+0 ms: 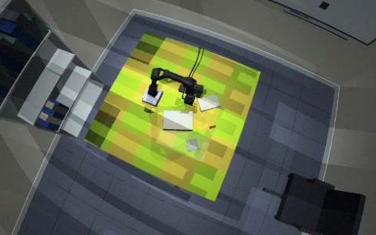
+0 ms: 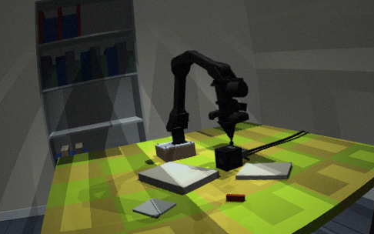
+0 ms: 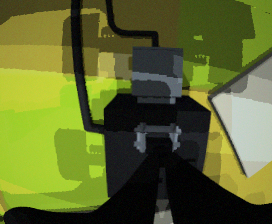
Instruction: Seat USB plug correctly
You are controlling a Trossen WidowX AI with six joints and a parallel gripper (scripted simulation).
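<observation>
Right now my gripper tip is 2 cm above the USB plug. From my gripper tip the other things lie so: red block 31 cm ahead, 11 cm to the right, 10 cm below; then thin tile 24 cm ahead, 34 cm to the right, 11 cm below; then pale book 16 cm ahead, 6 cm to the left, 10 cm below.
</observation>
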